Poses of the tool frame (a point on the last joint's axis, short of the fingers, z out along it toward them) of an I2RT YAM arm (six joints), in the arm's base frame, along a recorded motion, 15 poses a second.
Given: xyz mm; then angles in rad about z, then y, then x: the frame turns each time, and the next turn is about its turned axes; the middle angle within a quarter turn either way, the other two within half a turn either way.
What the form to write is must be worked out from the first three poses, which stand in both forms.
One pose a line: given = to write
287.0 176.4 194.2 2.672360 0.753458 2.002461 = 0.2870 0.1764 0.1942 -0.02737 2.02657 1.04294
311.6 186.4 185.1 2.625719 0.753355 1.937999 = 0.3116 0.1864 0.1851 -0.01454 1.98409 1.07830
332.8 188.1 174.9 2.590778 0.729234 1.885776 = 0.3328 0.1881 0.1749 0.01003 1.96018 1.12353
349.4 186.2 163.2 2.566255 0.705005 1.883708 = 0.3494 0.1862 0.1632 0.05143 1.96459 1.12622
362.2 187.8 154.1 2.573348 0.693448 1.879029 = 0.3622 0.1878 0.1541 0.05093 1.96860 1.14330
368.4 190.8 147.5 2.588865 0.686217 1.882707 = 0.3684 0.1908 0.1475 0.04320 1.97754 1.15461
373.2 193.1 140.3 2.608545 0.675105 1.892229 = 0.3732 0.1931 0.1403 0.03720 1.99274 1.16530
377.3 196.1 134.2 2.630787 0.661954 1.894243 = 0.3773 0.1961 0.1342 0.02615 2.00522 1.18622
